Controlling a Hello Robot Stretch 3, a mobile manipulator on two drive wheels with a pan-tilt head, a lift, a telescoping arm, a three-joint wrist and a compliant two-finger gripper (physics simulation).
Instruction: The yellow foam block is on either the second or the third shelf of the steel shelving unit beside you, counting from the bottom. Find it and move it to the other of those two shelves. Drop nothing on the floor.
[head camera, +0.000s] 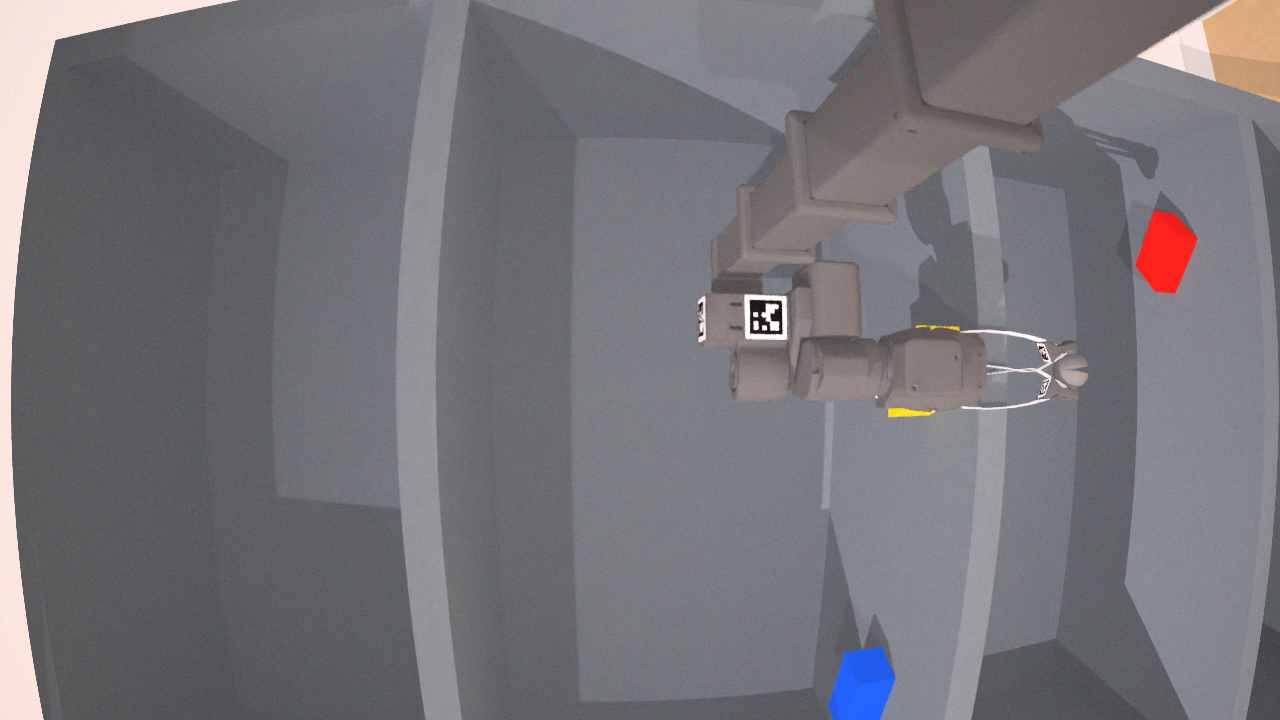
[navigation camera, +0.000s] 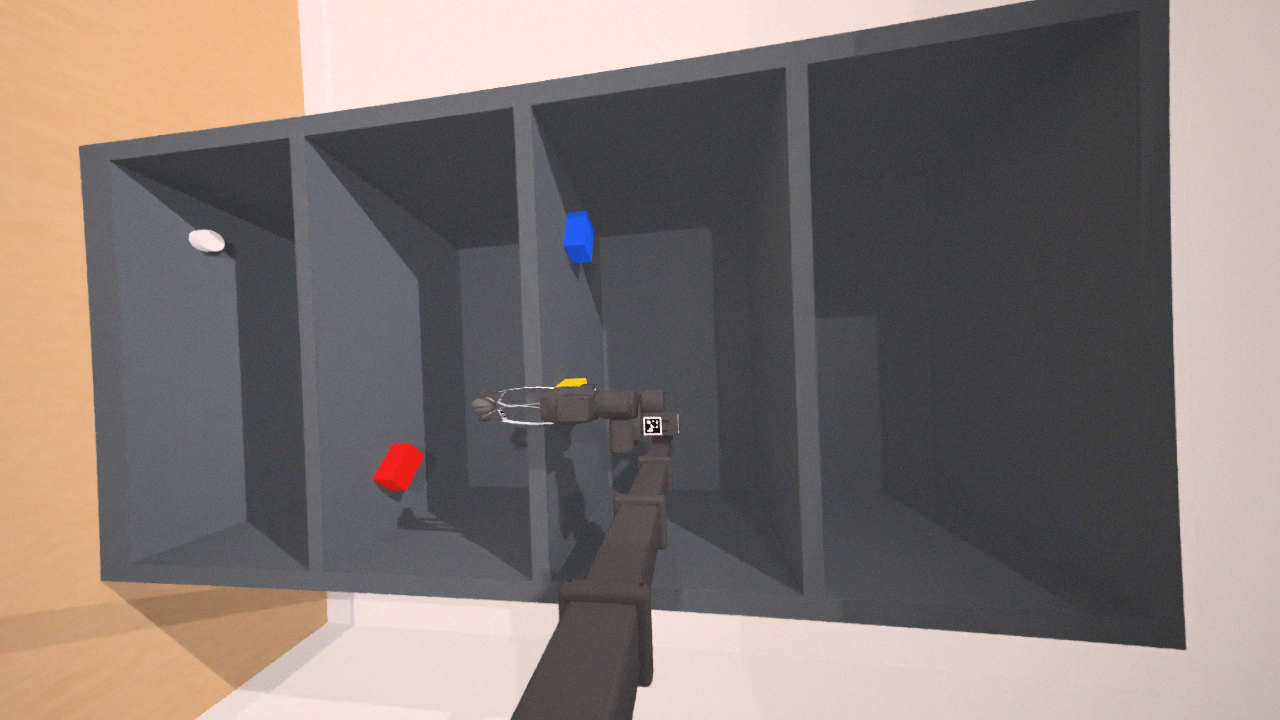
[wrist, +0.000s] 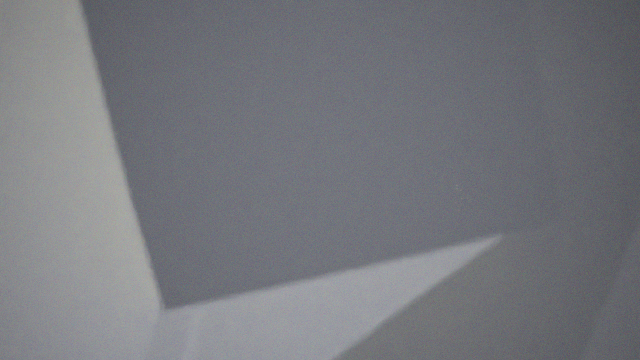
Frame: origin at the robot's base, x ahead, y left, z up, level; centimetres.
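Seen in the pictures: gripper, fingertip midpoint: (head camera: 1084, 370) (navigation camera: 473, 405).
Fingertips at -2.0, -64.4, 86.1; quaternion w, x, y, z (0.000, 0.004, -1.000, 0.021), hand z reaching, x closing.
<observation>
Pixels of each thing's top centre, then the offset from my fingertips to it, as dx, dy, dz.
- yellow foam block, middle of its top: (head camera: 903, 373) (navigation camera: 581, 398) -0.1, -8.3, +17.5
- blue block, middle of its top: (head camera: 842, 696) (navigation camera: 589, 236) +35.0, -18.8, +17.5
- red block, middle of its top: (head camera: 1155, 250) (navigation camera: 408, 466) -16.3, -16.7, -28.2
- white oval object, middle of its top: (navigation camera: 211, 240) +40.1, -14.0, -76.0
The yellow foam block (head camera: 909, 412) (navigation camera: 572, 383) is on the third shelf (head camera: 989, 447) (navigation camera: 524, 223) from the bottom, mostly hidden behind the gripper's body; thin yellow strips show beside it. My gripper (head camera: 1071, 368) (navigation camera: 485, 405) points downward. Its fingertips are together, with no block between them. The fingers cross in front of the third shelf's front edge, and the tips are level with the second compartment. The block is behind the body, not at the tips. The wrist view shows blurred grey surfaces; the block and fingers do not show there.
A blue block (head camera: 861, 685) (navigation camera: 579, 237) lies on the third shelf, to one side of the yellow block. A red block (head camera: 1165, 252) (navigation camera: 398, 466) lies on the second shelf. A white oval object (navigation camera: 206, 240) is on the bottom shelf. The telescoping arm (head camera: 966, 98) (navigation camera: 604, 582) reaches toward the unit.
</observation>
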